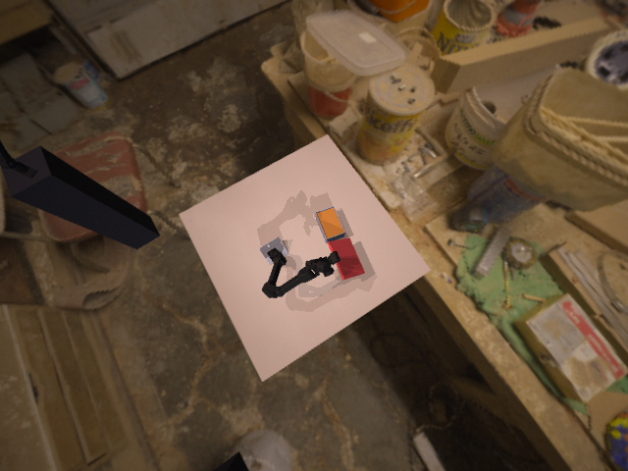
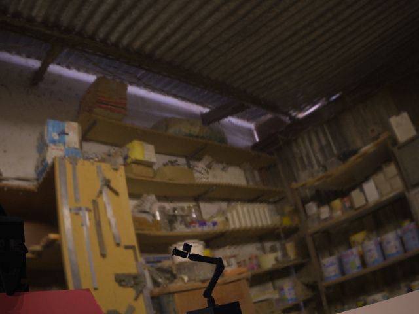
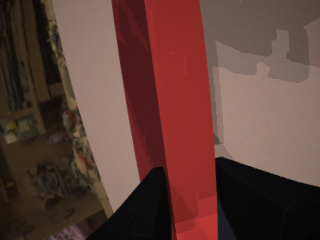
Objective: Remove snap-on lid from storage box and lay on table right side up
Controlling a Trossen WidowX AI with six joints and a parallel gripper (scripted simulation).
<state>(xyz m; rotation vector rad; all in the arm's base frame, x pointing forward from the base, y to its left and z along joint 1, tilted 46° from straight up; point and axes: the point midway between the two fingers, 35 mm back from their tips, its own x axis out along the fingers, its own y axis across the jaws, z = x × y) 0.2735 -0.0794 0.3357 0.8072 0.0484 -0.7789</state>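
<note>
Now: the red lid 7 cm ahead of my gripper tip, 2 cm to the right of it and 4 cm below it. Round my gripper tip: storage box 14 cm ahead, 26 cm to the left, 16 cm below.
</note>
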